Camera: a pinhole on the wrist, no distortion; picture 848 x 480 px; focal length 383.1 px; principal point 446.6 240.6 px. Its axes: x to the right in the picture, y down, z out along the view. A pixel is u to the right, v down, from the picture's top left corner.
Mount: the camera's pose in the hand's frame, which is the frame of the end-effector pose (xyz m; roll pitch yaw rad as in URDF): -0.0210 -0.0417 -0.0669 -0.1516 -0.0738 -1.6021
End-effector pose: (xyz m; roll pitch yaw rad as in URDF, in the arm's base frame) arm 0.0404 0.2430 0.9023 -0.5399 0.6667 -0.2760
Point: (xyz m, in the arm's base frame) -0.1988 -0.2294 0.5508
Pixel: behind the camera
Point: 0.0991 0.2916 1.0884
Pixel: 469 83
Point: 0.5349 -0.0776 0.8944
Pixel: outside the picture
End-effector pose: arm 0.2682 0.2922 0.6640 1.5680 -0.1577 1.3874
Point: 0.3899 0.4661 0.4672
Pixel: outside the picture
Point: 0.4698 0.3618 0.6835
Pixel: 405 363
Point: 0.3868 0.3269 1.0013
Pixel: outside the picture
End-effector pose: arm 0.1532 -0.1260 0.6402 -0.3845 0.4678 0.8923
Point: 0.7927 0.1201 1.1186
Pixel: 816 413
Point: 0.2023 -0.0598 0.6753
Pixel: 415 393
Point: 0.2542 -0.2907 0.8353
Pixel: outside the picture
